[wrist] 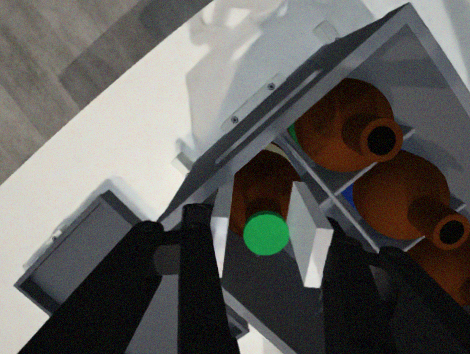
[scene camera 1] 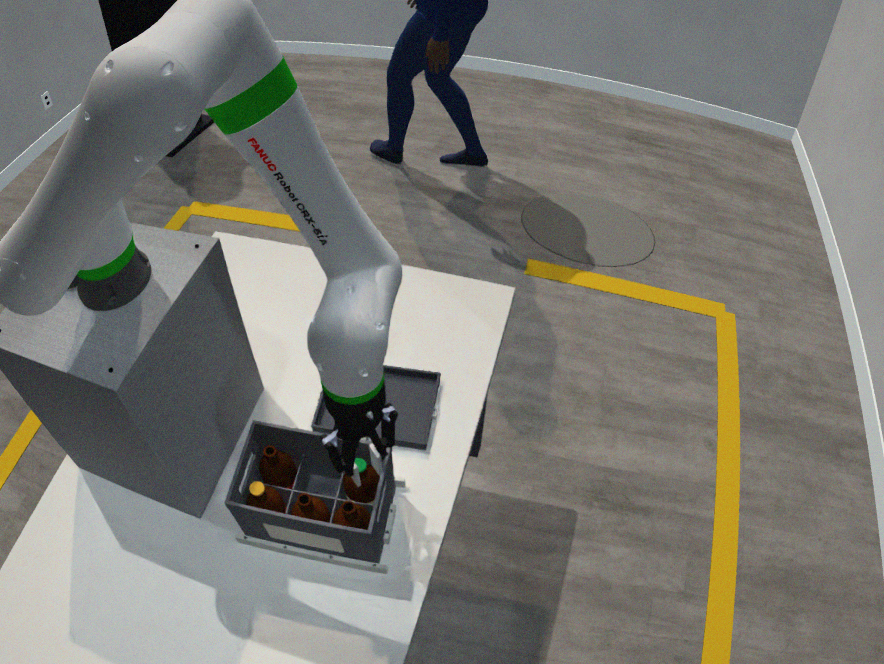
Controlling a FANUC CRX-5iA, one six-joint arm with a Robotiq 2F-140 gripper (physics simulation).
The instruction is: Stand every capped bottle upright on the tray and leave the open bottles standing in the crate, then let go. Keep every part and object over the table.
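Places are measured from the arm's base along level axes (x right, y ahead, z up), in centimetres.
Pixels of known places: gripper, fingertip midpoint: (wrist: 260,199) (scene camera 1: 366,475); arm's base, link origin: (scene camera 1: 115,280).
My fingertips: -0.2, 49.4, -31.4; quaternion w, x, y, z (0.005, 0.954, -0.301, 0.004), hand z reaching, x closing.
Observation:
For each thing: its top centre in the pictures, then the offset to it from my fingertips, as dx, dy, dz. "spot": a spot on its surface instead. Level surfaces: height alone.
- brown bottle with a green cap, top centre: (wrist: 266,235) (scene camera 1: 358,464) -0.6, -1.7, +1.6
- bottle with a yellow cap, top centre: (scene camera 1: 256,488) +12.1, -16.6, +1.6
- dark tray, surface spot: (wrist: 95,245) spot: -23.0, -0.8, -14.1
- white table, surface height: dz -14.7
A brown bottle with a green cap (scene camera 1: 359,465) (wrist: 266,233) stands in the crate (scene camera 1: 246,517) (wrist: 200,186), in the back right compartment in the scene view. My gripper (scene camera 1: 366,462) (wrist: 260,199) is partly open, its pads on either side of the green cap and apart from it. A bottle with a yellow cap (scene camera 1: 257,489) stands in the front left compartment. Open brown bottles stand at the back left (scene camera 1: 277,464), front middle (scene camera 1: 310,507) and front right (scene camera 1: 351,513); two open bottles also show in the wrist view (wrist: 345,125) (wrist: 400,195). The dark tray (scene camera 1: 410,407) (wrist: 95,245) bears no bottle where it shows.
The tray lies behind the crate on the white table (scene camera 1: 457,307) (wrist: 120,135), partly hidden by the arm. The grey robot pedestal (scene camera 1: 192,400) stands left of the crate. The table's right edge is near the crate. A person (scene camera 1: 457,92) stands on the floor beyond the table.

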